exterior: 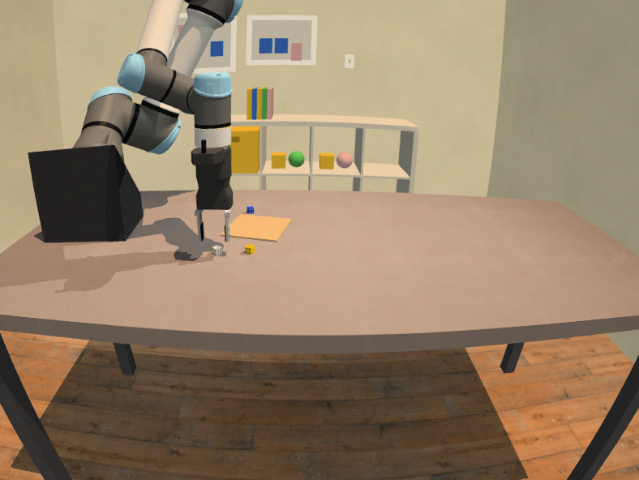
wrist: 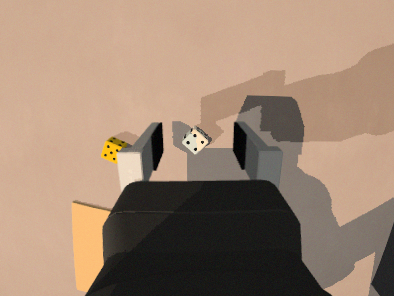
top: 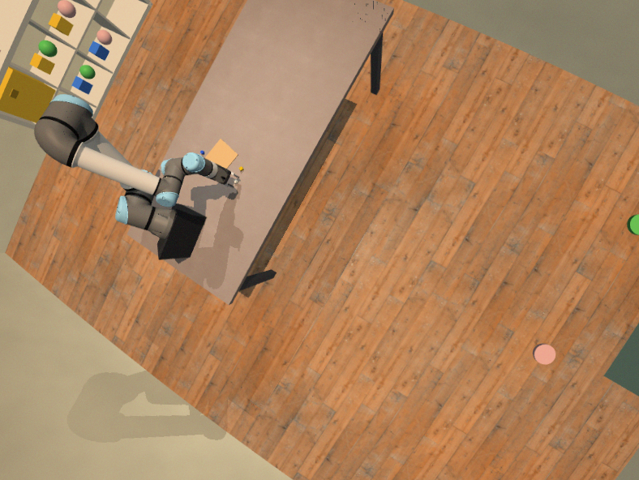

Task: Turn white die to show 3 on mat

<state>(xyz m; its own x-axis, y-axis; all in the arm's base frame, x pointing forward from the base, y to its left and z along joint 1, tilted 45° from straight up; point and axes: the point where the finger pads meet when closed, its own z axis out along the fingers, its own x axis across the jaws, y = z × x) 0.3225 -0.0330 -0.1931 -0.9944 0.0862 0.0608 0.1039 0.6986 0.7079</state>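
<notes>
The white die is 50 mm below my hand and 10 mm to the left of it. From my hand the other things lie so: yellow die 70 mm ahead, 50 mm below, 10 mm to the left; then mat 150 mm to the left, 90 mm ahead, 50 mm below; then blue die 260 mm to the left, 80 mm ahead, 50 mm below.
</notes>
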